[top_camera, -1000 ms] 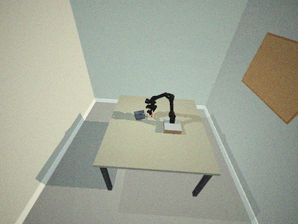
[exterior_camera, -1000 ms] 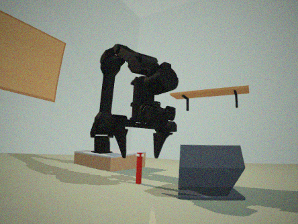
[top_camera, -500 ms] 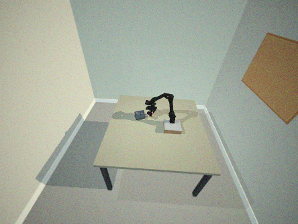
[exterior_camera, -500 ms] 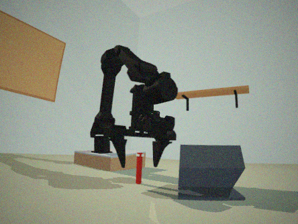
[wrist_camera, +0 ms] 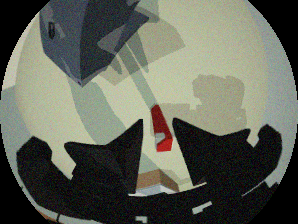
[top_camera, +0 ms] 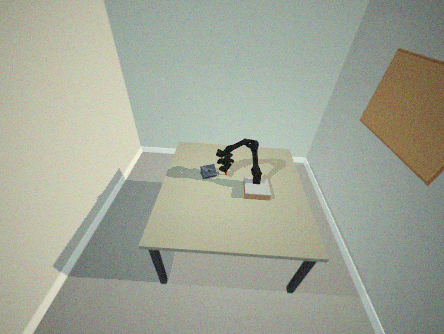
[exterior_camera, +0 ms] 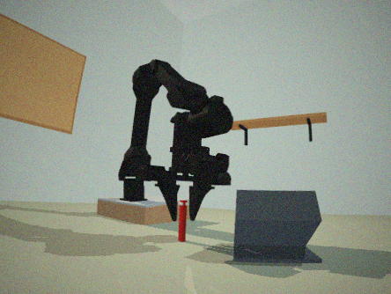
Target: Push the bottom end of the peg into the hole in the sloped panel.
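My gripper tip is now 160 mm short of the grey sloped panel, 40 mm to the right of it and 10 mm below it. Also, from my gripper tip: red peg (20 mm above).
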